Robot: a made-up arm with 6 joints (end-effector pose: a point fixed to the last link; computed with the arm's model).
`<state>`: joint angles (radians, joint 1 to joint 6).
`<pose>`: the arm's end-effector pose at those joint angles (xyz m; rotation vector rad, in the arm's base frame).
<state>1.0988 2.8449 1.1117 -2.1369 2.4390 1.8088</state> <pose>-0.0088 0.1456 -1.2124 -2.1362 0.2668 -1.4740</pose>
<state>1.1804 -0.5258 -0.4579 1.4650 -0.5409 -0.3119</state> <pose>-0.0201 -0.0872 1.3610 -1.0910 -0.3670 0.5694</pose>
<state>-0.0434 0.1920 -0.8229 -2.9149 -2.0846 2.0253</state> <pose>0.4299 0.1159 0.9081 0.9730 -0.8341 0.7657</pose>
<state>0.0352 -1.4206 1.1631 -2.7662 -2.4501 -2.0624</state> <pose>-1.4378 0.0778 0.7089 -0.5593 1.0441 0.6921</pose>
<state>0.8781 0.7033 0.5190 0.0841 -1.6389 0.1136</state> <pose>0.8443 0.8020 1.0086 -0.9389 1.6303 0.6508</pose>
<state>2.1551 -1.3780 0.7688 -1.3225 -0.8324 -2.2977</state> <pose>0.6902 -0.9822 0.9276 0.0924 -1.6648 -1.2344</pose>
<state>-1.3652 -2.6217 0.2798 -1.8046 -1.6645 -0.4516</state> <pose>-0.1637 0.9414 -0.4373 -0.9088 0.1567 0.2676</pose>
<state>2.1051 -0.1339 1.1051 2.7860 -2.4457 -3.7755</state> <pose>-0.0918 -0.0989 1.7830 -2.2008 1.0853 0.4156</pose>
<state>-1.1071 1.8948 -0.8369 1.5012 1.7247 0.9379</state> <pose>0.2834 -0.5881 -0.3959 0.2156 0.0340 0.2935</pose>
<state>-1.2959 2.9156 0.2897 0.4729 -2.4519 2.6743</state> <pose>-0.1537 0.0924 -1.0766 -2.0175 1.1032 -2.1335</pose>
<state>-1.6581 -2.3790 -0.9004 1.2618 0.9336 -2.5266</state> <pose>0.0309 0.8344 -0.0476 -0.4330 -0.6826 -0.0210</pose>
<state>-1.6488 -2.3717 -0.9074 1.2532 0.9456 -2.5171</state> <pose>0.0219 0.8333 -0.0410 -0.4245 -0.6770 -0.0081</pose>
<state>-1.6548 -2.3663 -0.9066 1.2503 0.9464 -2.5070</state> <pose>0.0267 0.8350 -0.0365 -0.4310 -0.6763 -0.0158</pose>
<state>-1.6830 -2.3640 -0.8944 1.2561 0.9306 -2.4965</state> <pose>0.0517 0.8405 -0.0356 -0.4594 -0.6824 -0.0539</pose>
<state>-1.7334 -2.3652 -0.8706 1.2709 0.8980 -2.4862</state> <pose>0.0978 0.8479 -0.0387 -0.5108 -0.6942 -0.1216</pose>
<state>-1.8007 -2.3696 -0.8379 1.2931 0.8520 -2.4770</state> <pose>0.1609 0.8533 -0.0459 -0.5812 -0.7094 -0.2103</pose>
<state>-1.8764 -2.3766 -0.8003 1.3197 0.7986 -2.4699</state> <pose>0.2332 0.8532 -0.0567 -0.6635 -0.7251 -0.3068</pose>
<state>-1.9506 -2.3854 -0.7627 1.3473 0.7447 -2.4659</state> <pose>0.3049 0.8464 -0.0701 -0.7478 -0.7390 -0.3972</pose>
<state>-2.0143 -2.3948 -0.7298 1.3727 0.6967 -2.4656</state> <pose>0.3667 0.8351 -0.0842 -0.8231 -0.7503 -0.4709</pose>
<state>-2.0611 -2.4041 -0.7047 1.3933 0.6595 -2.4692</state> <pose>0.4118 0.8232 -0.0975 -0.8806 -0.7591 -0.5214</pose>
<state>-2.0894 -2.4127 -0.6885 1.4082 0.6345 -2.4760</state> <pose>0.4388 0.8140 -0.1087 -0.9168 -0.7662 -0.5493</pose>
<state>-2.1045 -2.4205 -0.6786 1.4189 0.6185 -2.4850</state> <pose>0.4532 0.8079 -0.1180 -0.9370 -0.7723 -0.5619</pose>
